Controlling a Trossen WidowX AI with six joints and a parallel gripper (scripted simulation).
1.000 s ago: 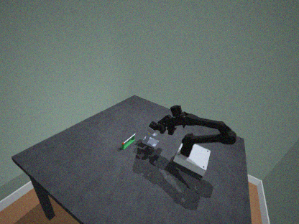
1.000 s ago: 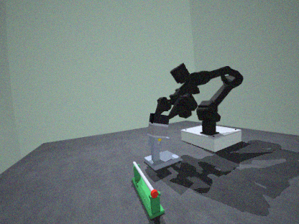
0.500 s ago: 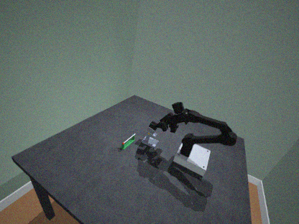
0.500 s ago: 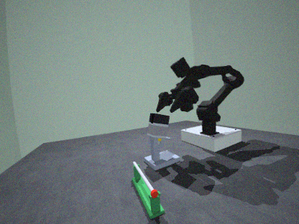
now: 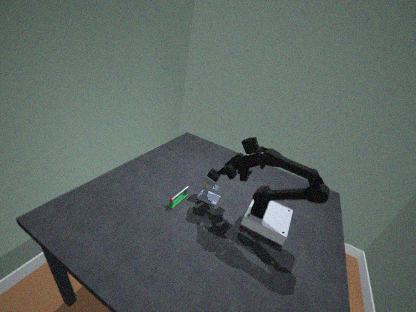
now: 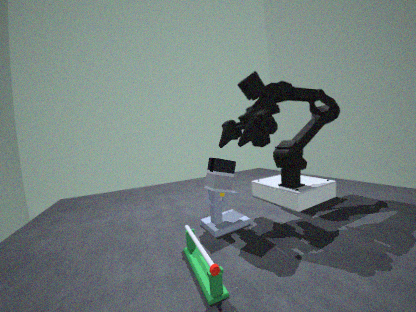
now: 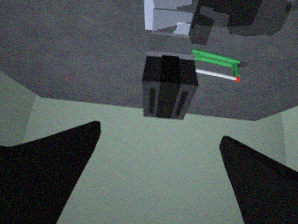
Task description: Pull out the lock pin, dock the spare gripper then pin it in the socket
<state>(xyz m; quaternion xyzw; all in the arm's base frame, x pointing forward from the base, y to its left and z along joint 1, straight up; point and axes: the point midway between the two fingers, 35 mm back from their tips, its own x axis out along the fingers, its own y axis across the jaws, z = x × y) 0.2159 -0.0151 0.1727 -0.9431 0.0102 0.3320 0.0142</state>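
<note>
My gripper tip is now 190 mm above the pin rest, 160 mm short of it and 120 mm to the right of it. From my gripper tip the other things lie so: spare gripper (90 mm below, 40 mm ahead); then grey mount (160 mm below, 40 mm ahead, 10 mm to the left).
</note>
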